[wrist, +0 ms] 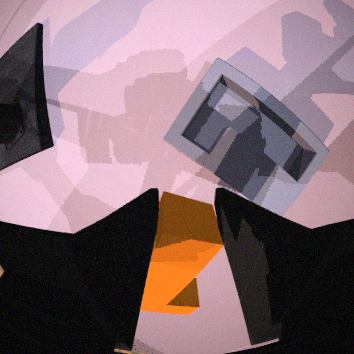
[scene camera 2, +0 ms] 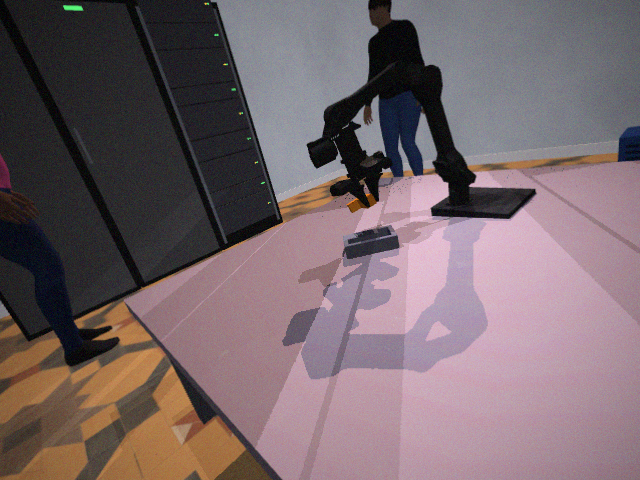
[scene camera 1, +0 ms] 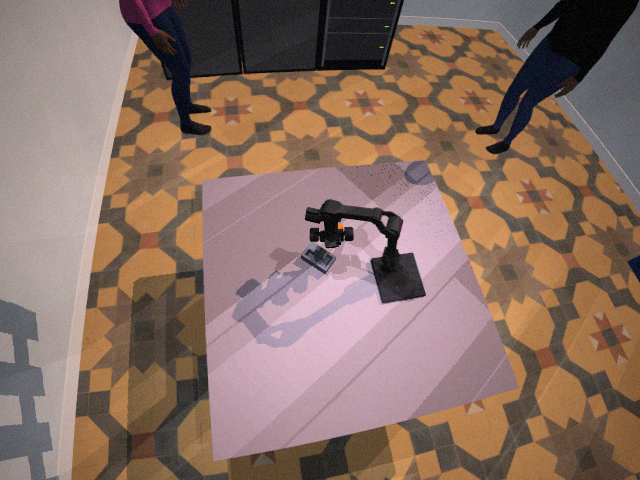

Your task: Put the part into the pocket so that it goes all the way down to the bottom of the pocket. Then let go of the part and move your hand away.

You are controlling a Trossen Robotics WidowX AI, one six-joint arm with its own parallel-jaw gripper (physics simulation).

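Frame: origin at the arm's base, x ahead, y left, z up, level; metres.
Seen in the pictures: gripper, fingertip midpoint: [wrist: 186, 195] [scene camera 2: 373, 204]; arm's base, origin of the base link: [wrist: 11, 124] [scene camera 2: 459, 201] [scene camera 1: 388, 267].
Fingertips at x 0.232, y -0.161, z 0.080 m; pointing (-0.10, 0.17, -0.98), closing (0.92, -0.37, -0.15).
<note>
Pixels of each thing's middle, then the offset from my fingertips to it. Level surfaces: height alone.
- orange part, body centre: [wrist: 178, 272] [scene camera 2: 361, 203] [scene camera 1: 332, 233] dx -0.027, dy -0.055, dz -0.004 m
- grey block with the pocket, body centre: [wrist: 250, 141] [scene camera 2: 369, 241] [scene camera 1: 318, 257] dx +0.060, dy +0.002, dz -0.086 m
- pink table, its level: dz -0.104 m
The orange part [scene camera 1: 340, 226] [scene camera 2: 356, 206] [wrist: 180, 260] is held between the two black fingers, with a stepped end showing below them in the wrist view. My gripper [scene camera 1: 333, 244] [scene camera 2: 372, 202] [wrist: 186, 195] is shut on it and holds it above the table. The grey block with the pocket [scene camera 1: 326, 266] [scene camera 2: 373, 250] [wrist: 196, 102] lies on the table, turned at an angle, and its pocket opens upward. In the wrist view the block is ahead and to the right of the fingertips, apart from the part. Shadows cover some of the pocket's inside.
The arm's dark base plate [scene camera 1: 400, 289] [scene camera 2: 496, 201] [wrist: 27, 95] stands on the pink table [scene camera 1: 361, 372] [scene camera 2: 465, 413]. Arm shadows fall across the table. Two people stand beyond the table, near dark server cabinets [scene camera 1: 279, 36] [scene camera 2: 103, 129].
</note>
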